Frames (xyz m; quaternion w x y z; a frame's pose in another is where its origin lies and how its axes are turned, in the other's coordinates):
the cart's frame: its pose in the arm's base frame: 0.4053 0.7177 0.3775 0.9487 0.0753 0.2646 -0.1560
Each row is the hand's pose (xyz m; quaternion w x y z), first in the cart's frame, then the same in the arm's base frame.
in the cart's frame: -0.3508 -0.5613 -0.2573 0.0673 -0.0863 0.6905 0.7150
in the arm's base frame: -0.1909 0.3379 0.3096 0.0008 -0.2201 -0.6325 -0.7426
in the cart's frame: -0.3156 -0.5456 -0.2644 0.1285 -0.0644 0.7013 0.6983
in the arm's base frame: -0.1605 0.3453 0.2861 0.0501 0.2427 0.6567 0.7122
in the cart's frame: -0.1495 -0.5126 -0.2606 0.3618 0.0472 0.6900 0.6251
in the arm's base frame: -0.0128 0.3329 0.2040 0.2546 0.3451 0.6959 0.5761
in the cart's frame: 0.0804 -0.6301 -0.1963 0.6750 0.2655 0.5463 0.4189
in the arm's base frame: 0.1650 0.1491 0.1307 0.5412 0.4987 0.6239 0.2630
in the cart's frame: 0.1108 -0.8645 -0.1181 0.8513 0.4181 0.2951 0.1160
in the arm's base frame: 0.1484 -0.0967 0.1669 0.7161 0.5375 0.4312 -0.1112
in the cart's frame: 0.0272 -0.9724 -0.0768 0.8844 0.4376 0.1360 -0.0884
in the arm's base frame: 0.0641 -0.1860 0.2394 0.7563 0.4796 0.3014 -0.3274
